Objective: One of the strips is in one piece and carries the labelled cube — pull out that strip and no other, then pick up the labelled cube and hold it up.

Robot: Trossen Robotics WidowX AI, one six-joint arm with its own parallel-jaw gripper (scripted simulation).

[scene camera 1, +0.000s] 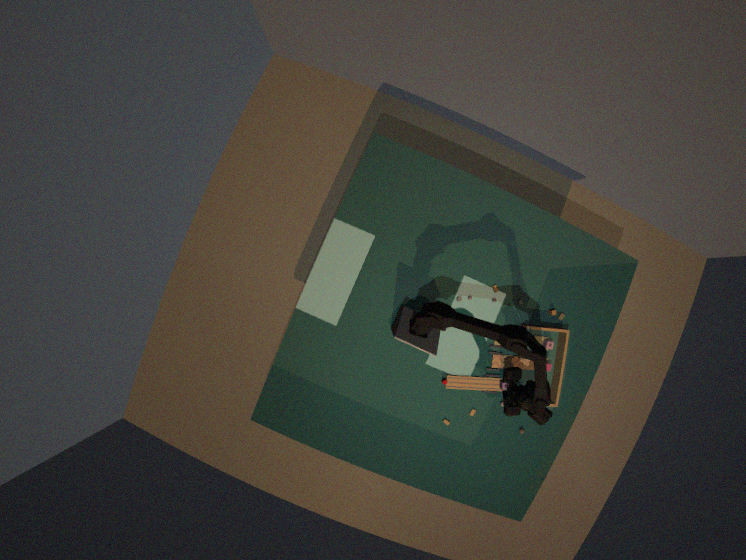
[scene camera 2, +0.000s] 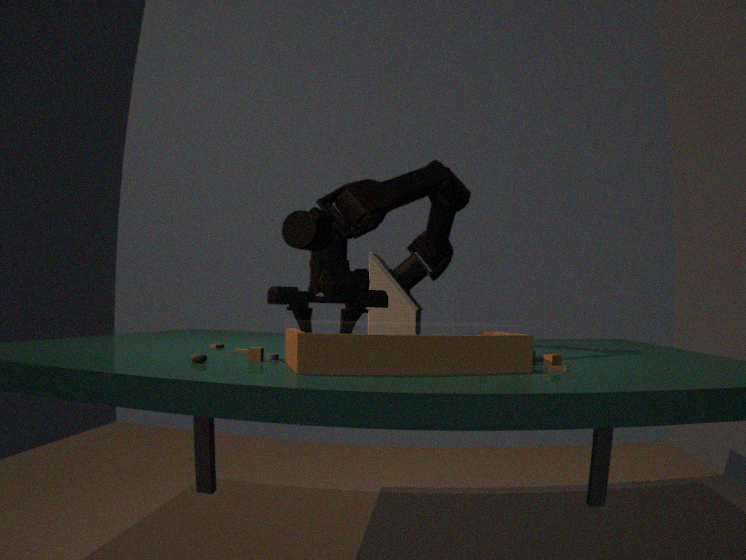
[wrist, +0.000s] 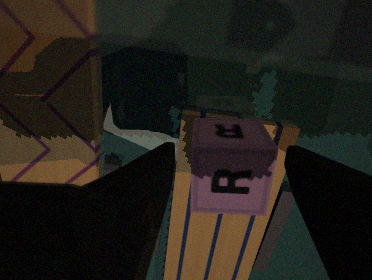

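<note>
The pictures show a strip and the gripper; the wrist view shows the gripper as well.
</note>
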